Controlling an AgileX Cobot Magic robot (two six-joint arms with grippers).
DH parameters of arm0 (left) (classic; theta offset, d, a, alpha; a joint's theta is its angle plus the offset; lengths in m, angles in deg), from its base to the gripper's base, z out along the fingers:
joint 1: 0 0.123 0 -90
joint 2: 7.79 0 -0.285 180
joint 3: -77.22 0 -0.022 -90
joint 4: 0 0.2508 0 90
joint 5: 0 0 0.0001 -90
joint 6: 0 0.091 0 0
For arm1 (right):
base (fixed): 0 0 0 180
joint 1: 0 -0.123 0 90
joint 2: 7.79 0 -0.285 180
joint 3: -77.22 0 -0.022 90
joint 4: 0 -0.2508 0 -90
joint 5: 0 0 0.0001 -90
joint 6: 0 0.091 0 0
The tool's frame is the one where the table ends.
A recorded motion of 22 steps. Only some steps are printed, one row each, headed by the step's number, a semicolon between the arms.
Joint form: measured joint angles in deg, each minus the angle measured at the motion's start. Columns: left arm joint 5, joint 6, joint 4, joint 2, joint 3, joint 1; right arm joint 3, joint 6, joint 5, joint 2, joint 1, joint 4.
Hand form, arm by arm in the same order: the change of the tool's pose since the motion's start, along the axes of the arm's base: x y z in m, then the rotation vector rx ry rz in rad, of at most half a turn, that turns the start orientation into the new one. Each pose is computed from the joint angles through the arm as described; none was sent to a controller.
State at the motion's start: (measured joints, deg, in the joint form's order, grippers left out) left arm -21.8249 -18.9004 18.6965 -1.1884 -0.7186 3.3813; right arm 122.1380 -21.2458 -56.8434 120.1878 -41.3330 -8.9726
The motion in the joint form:
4: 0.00 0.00 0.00 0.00 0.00 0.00; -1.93 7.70 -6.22 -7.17 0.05 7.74
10: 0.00 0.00 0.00 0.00 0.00 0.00; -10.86 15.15 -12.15 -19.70 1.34 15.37
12: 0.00 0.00 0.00 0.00 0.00 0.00; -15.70 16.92 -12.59 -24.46 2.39 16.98
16: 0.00 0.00 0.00 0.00 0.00 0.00; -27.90 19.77 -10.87 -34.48 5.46 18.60
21: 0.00 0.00 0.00 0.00 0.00 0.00; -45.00 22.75 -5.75 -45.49 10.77 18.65
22: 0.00 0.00 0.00 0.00 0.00 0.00; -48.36 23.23 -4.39 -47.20 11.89 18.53
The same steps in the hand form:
4: 0.0000 0.0000 0.0000 0.0000 0.0000 0.0000; -0.0203 -0.0319 0.0405 -0.0545 -0.0120 -0.1168
10: 0.0000 0.0000 0.0000 0.0000 0.0000 0.0000; -0.0562 -0.0897 0.0795 -0.1145 -0.0155 -0.2782
12: 0.0000 0.0000 0.0000 0.0000 0.0000 0.0000; -0.0686 -0.1117 0.0855 -0.1247 -0.0151 -0.3296
16: 0.0000 0.0000 0.0000 0.0000 0.0000 0.0000; -0.0940 -0.1564 0.0837 -0.1262 -0.0078 -0.4253
21: 0.0000 0.0000 0.0000 0.0000 0.0000 0.0000; -0.1216 -0.2053 0.0551 -0.1157 0.0260 -0.5435
22: 0.0000 0.0000 0.0000 0.0000 0.0000 0.0000; -0.1258 -0.2132 0.0465 -0.1140 0.0349 -0.5652

